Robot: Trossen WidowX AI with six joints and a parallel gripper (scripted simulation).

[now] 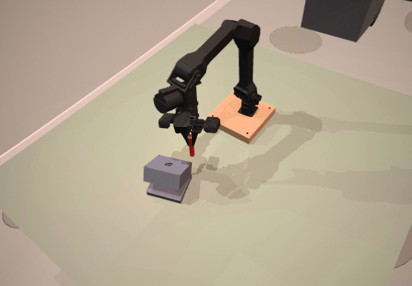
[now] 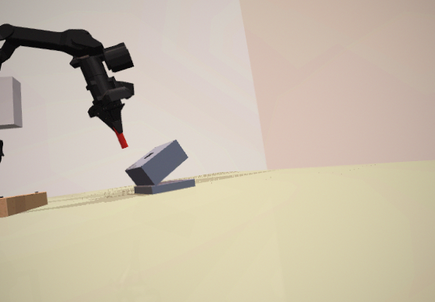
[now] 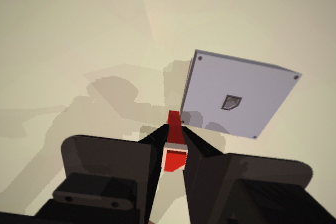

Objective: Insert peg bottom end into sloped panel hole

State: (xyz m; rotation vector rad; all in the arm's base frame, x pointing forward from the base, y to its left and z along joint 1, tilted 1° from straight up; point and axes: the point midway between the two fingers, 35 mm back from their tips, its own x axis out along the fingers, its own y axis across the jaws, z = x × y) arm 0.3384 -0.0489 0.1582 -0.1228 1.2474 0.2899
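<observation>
The grey sloped panel is 10 cm below my gripper tip, 7 cm ahead of it and 6 cm to the right of it. Round my gripper tip: grey base plate (16 cm below, 9 cm ahead, 6 cm to the right); red peg (1 cm behind, 1 cm above).
</observation>
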